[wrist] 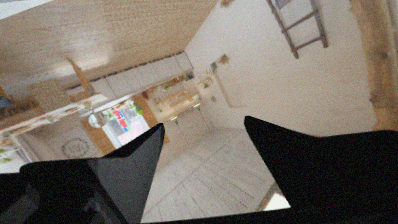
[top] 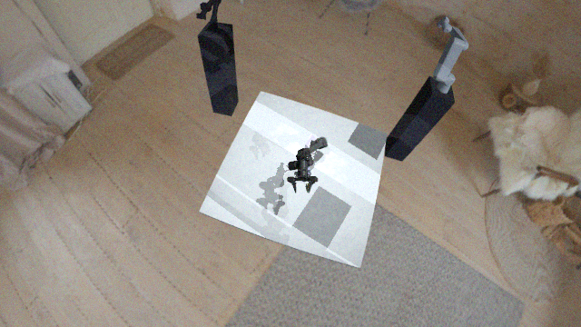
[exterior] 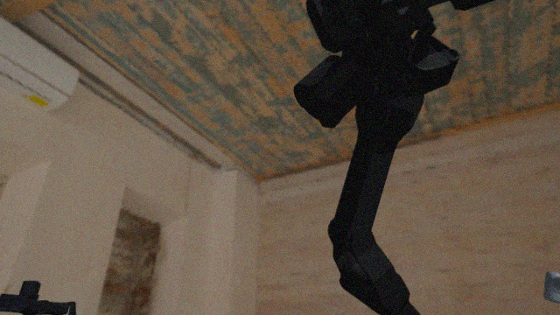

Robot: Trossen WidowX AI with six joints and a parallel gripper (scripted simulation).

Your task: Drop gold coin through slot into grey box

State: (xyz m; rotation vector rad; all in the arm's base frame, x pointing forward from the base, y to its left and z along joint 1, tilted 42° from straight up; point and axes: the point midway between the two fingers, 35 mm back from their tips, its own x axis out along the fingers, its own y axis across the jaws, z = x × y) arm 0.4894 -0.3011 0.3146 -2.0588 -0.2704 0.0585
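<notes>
Right now the gold coin is 22 cm behind my gripper tip, 6 cm to the left of it and 38 cm below it.
</notes>
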